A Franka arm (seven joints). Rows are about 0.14 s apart.
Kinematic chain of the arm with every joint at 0, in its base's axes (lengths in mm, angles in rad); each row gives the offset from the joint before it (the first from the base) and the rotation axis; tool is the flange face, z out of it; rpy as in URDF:
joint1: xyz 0 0 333 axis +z
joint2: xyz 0 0 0 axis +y
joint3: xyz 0 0 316 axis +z
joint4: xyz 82.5 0 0 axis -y
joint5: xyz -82.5 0 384 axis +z
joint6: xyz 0 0 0 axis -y
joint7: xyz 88 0 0 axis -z
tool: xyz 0 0 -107 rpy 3.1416 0 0
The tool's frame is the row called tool.
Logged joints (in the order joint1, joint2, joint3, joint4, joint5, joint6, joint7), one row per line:
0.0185, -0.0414, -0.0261, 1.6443, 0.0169, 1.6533, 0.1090
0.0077, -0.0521, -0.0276, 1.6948, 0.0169, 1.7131, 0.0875
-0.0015, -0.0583, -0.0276, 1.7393, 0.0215, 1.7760, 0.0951
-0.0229, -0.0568, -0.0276, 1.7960, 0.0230, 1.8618, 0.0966
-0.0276, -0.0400, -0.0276, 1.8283, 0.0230, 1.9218, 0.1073
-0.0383, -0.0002, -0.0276, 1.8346, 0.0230, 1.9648, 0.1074
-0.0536, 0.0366, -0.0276, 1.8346, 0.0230, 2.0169, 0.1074
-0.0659, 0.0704, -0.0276, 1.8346, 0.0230, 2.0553, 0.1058
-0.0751, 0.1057, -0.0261, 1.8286, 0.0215, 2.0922, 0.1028
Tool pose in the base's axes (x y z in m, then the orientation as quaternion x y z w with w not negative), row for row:
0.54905, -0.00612, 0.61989, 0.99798, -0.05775, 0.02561, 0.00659
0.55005, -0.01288, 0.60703, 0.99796, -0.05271, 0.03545, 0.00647
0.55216, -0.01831, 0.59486, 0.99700, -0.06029, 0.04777, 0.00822
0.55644, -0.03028, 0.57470, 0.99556, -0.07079, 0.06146, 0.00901
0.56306, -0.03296, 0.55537, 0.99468, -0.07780, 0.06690, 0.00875
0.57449, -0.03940, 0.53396, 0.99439, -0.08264, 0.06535, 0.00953
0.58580, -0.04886, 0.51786, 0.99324, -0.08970, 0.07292, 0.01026
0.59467, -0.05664, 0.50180, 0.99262, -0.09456, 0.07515, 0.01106
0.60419, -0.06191, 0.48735, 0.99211, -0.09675, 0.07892, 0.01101
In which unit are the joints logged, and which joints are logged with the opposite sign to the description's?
The joints are logged in radians. Opposite sign: joint4, joint5.
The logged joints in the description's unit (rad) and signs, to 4 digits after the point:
0.0185, -0.0414, -0.0261, -1.6443, -0.0169, 1.6533, 0.1090
0.0077, -0.0521, -0.0276, -1.6948, -0.0169, 1.7131, 0.0875
-0.0015, -0.0583, -0.0276, -1.7393, -0.0215, 1.7760, 0.0951
-0.0229, -0.0568, -0.0276, -1.7960, -0.0230, 1.8618, 0.0966
-0.0276, -0.0400, -0.0276, -1.8283, -0.0230, 1.9218, 0.1073
-0.0383, -0.0002, -0.0276, -1.8346, -0.0230, 1.9648, 0.1074
-0.0536, 0.0366, -0.0276, -1.8346, -0.0230, 2.0169, 0.1074
-0.0659, 0.0704, -0.0276, -1.8346, -0.0230, 2.0553, 0.1058
-0.0751, 0.1057, -0.0261, -1.8286, -0.0215, 2.0922, 0.1028

